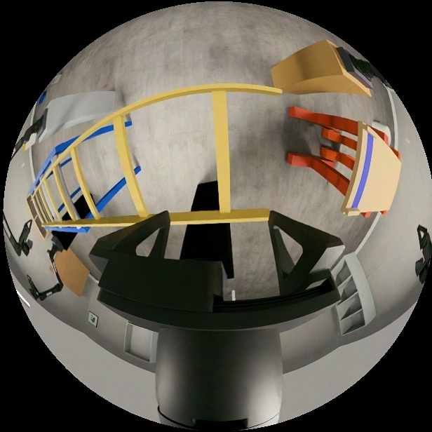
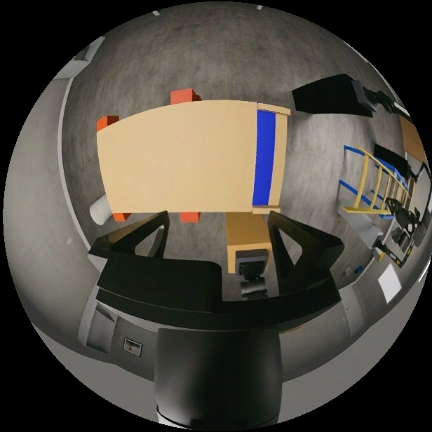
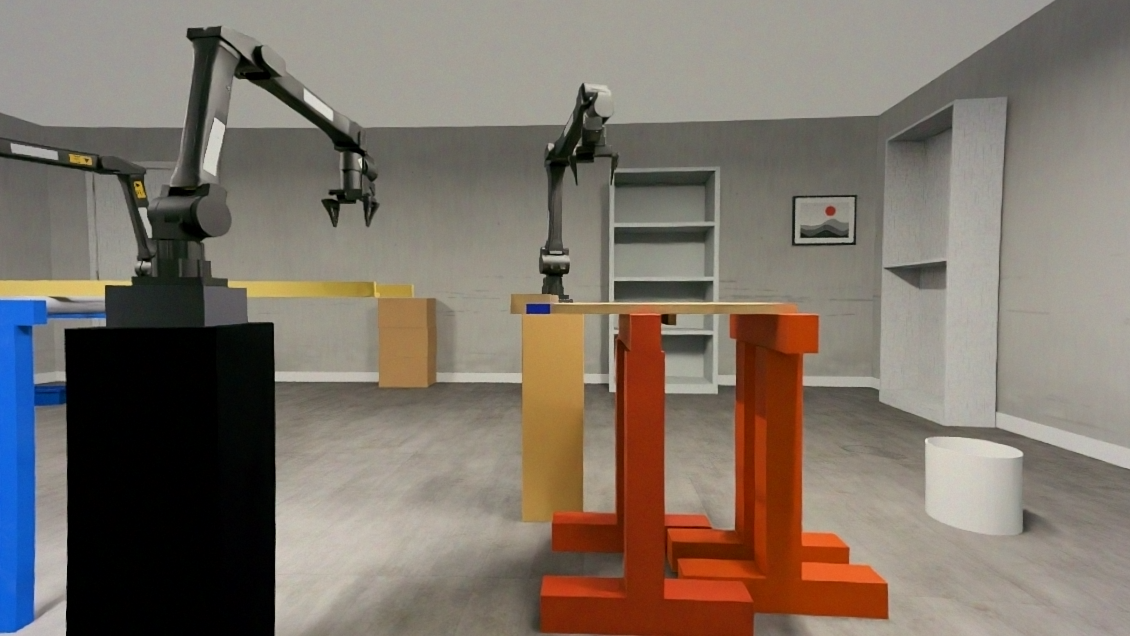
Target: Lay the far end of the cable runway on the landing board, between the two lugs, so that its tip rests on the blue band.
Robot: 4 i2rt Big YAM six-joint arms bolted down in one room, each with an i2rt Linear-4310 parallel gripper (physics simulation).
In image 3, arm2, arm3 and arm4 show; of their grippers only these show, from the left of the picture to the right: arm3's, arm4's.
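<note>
The yellow ladder-like cable runway (image 1: 220,150) (image 2: 370,211) (image 3: 308,289) lies on the blue stand (image 3: 19,474), its far end sticking out over the floor, apart from the landing board (image 1: 382,175) (image 2: 185,155) (image 3: 672,306). The blue band (image 1: 363,170) (image 2: 264,160) (image 3: 537,308) crosses the board near its runway-side edge, between one lug (image 2: 274,108) and the other lug (image 2: 266,209). Arm3's gripper (image 1: 220,216) (image 3: 350,225) is open and empty above the runway's far end. Arm4's gripper (image 2: 220,215) (image 3: 597,180) is open and empty above the board. Other arms look too small to judge their grippers.
Orange trestles (image 3: 644,474) carry the board. Arm3's black pedestal (image 3: 170,474) and arm4's tan pedestal (image 3: 552,418) stand near the gap between runway and board. A grey pedestal (image 1: 80,112) stands beside the runway. A white bin (image 3: 972,489) stands at the right.
</note>
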